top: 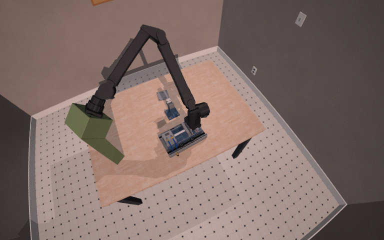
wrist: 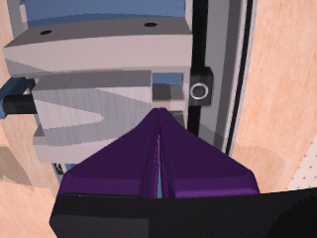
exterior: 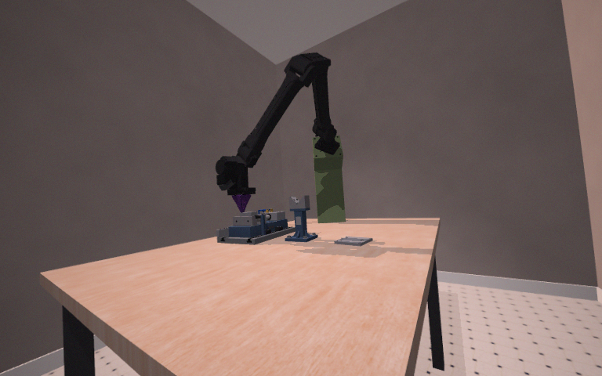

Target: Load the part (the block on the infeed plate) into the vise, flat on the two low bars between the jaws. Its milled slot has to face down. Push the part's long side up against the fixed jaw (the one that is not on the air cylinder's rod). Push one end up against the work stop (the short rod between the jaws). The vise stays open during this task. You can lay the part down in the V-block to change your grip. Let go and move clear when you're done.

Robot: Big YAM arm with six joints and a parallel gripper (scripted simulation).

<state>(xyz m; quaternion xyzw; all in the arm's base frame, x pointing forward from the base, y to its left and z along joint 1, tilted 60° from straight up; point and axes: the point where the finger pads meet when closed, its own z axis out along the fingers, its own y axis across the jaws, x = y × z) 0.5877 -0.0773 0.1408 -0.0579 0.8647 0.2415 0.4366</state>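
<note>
Now: hand 20 mm past the part, 30 mm to the right of it and 30 mm above it. From my hand the other things lie so: fixed jaw: 10 mm ahead, 40 mm to the left, 40 mm below; work stop rod: 40 mm behind, 70 mm to the left, 30 mm below; moving jaw: 50 mm behind, 10 mm to the left, 40 mm below.
</note>
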